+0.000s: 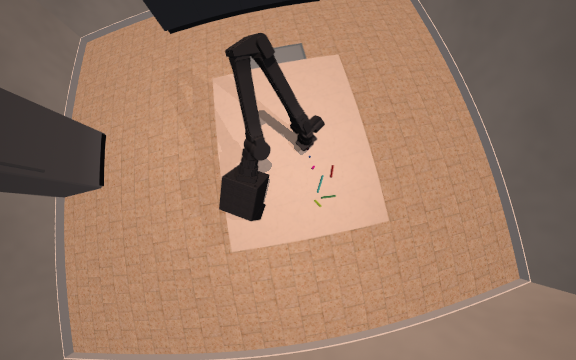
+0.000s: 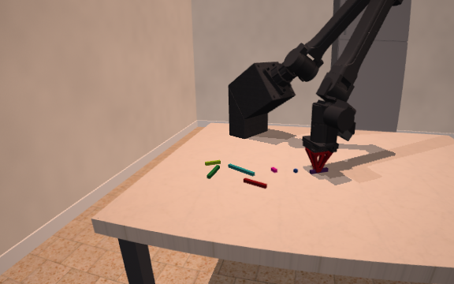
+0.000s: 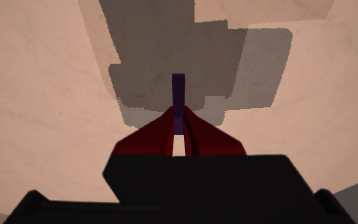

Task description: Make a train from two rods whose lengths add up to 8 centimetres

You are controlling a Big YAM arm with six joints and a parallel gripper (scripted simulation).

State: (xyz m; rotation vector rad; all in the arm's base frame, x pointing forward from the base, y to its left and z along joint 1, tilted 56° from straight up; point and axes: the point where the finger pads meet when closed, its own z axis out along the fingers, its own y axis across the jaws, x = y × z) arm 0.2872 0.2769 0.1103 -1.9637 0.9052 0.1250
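My gripper is now 6 cm short of the magenta rod, 12 cm to the left of it and 1 cm above it. The rest, counted from my hand: red rod: 16 cm ahead, 12 cm to the right, 1 cm below; purple rod: 1 cm below; blue rod: 3 cm ahead, 6 cm to the right, 1 cm below.
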